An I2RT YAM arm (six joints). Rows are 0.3 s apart.
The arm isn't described. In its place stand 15 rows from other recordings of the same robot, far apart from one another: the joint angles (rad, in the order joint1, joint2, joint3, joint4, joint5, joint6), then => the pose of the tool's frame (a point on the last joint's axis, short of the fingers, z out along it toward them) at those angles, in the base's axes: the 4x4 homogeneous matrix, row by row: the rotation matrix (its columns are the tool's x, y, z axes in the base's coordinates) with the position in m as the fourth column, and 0 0 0 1 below.
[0.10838, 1.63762, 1.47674, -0.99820, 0.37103, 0.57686] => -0.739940 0.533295 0.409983 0.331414; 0.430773 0.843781 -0.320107 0.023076; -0.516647 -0.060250 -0.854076 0.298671; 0 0 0 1
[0.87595, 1.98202, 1.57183, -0.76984, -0.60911, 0.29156] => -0.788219 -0.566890 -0.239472 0.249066; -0.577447 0.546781 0.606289 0.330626; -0.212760 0.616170 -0.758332 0.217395; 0 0 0 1
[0.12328, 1.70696, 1.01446, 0.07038, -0.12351, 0.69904] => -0.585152 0.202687 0.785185 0.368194; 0.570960 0.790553 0.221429 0.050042; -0.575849 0.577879 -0.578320 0.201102; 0 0 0 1
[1.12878, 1.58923, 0.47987, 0.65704, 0.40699, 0.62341] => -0.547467 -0.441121 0.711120 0.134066; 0.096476 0.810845 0.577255 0.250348; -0.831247 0.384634 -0.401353 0.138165; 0 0 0 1
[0.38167, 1.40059, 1.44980, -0.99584, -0.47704, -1.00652] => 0.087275 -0.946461 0.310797 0.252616; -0.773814 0.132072 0.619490 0.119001; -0.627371 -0.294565 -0.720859 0.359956; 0 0 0 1
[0.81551, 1.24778, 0.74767, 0.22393, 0.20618, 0.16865] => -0.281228 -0.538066 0.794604 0.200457; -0.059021 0.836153 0.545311 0.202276; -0.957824 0.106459 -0.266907 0.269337; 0 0 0 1
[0.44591, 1.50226, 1.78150, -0.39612, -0.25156, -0.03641] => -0.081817 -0.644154 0.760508 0.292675; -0.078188 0.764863 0.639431 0.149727; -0.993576 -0.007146 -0.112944 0.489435; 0 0 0 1
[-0.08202, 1.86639, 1.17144, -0.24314, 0.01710, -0.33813] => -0.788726 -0.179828 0.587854 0.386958; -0.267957 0.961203 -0.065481 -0.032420; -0.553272 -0.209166 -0.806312 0.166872; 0 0 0 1
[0.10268, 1.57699, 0.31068, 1.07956, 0.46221, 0.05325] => -0.166111 0.353464 0.920582 0.256627; 0.030776 0.934955 -0.353429 0.010485; -0.985627 -0.030377 -0.166184 0.142099; 0 0 0 1
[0.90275, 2.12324, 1.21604, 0.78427, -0.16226, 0.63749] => -0.581250 -0.657162 0.479882 0.283544; 0.211577 0.447399 0.868947 0.368621; -0.785738 0.606607 -0.121010 0.168799; 0 0 0 1
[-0.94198, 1.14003, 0.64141, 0.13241, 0.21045, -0.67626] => -0.731066 0.574478 0.368127 0.144105; -0.035432 0.506840 -0.861311 -0.210779; -0.681386 -0.642719 -0.350179 0.249952; 0 0 0 1
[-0.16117, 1.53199, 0.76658, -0.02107, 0.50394, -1.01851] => -0.772799 -0.344474 0.533029 0.295609; -0.629643 0.521453 -0.575880 -0.065476; -0.079574 -0.780657 -0.619874 0.176375; 0 0 0 1
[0.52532, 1.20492, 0.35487, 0.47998, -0.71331, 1.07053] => -0.945955 -0.160490 0.281801 0.184193; 0.218623 0.326220 0.919665 0.133693; -0.239527 0.931570 -0.273503 0.179052; 0 0 0 1
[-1.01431, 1.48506, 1.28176, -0.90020, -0.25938, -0.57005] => -0.806990 0.385061 0.447766 0.165315; 0.309741 0.921518 -0.234235 -0.248466; -0.502819 -0.050334 -0.862925 0.289044; 0 0 0 1
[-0.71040, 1.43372, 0.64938, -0.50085, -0.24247, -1.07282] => -0.858559 -0.361165 0.363918 0.180177; -0.386430 0.922311 0.003663 -0.143718; -0.336968 -0.137484 -0.931424 0.140278; 0 0 0 1
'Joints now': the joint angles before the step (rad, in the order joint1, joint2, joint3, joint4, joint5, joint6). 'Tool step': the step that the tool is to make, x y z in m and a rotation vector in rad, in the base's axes. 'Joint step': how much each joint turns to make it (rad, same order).
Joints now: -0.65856, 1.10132, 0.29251, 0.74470, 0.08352, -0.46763
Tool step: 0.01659, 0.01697, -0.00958, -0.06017, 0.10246, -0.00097
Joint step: 0.12539, 0.05225, -0.00330, 0.01909, 0.13471, -0.09766
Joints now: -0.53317, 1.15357, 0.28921, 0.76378, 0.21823, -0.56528
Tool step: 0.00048, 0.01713, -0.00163, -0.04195, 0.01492, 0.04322
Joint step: 0.07449, -0.03603, -0.03335, 0.01400, 0.03518, -0.04209
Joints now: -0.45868, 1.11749, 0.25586, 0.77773, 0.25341, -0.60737
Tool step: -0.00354, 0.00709, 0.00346, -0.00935, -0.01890, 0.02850
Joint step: 0.02155, -0.04971, -0.01502, -0.01341, -0.00691, -0.00077
